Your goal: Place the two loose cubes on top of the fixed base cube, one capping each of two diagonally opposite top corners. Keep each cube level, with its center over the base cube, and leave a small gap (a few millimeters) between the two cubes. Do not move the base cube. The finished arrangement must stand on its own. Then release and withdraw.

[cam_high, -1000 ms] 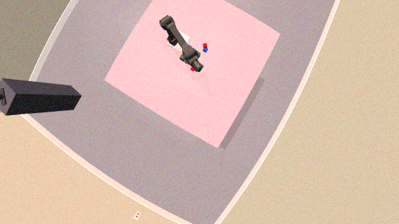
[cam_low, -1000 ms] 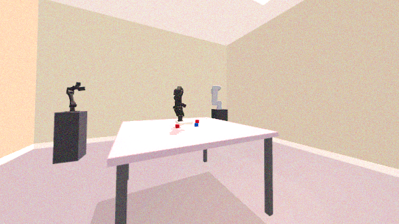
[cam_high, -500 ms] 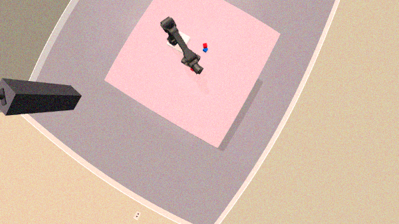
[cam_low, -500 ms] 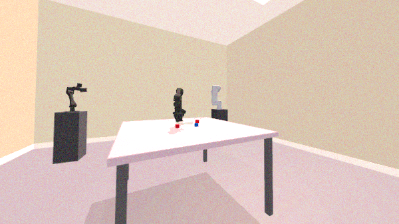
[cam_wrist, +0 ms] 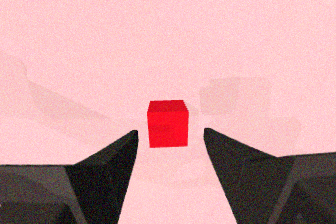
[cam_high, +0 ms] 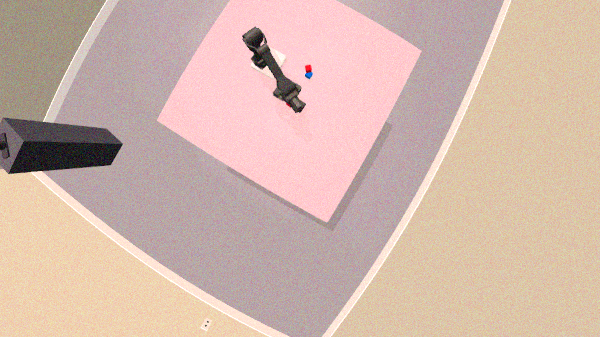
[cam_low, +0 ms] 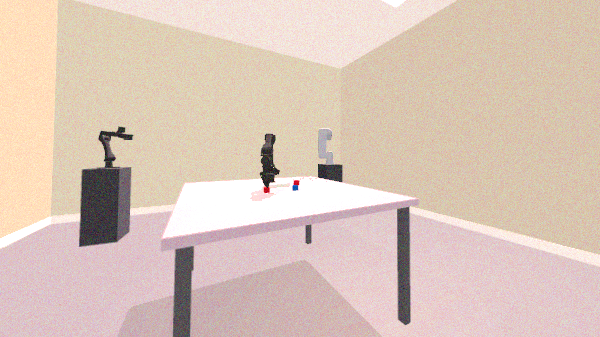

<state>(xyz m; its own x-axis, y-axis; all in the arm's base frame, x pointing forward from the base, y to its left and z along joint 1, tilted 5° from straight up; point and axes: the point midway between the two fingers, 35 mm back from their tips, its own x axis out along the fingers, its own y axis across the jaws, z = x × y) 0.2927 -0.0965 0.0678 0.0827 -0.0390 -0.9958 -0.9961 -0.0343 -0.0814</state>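
The blue cube is 20 mm behind my gripper tip, 220 mm to the left of it and 20 mm below it.
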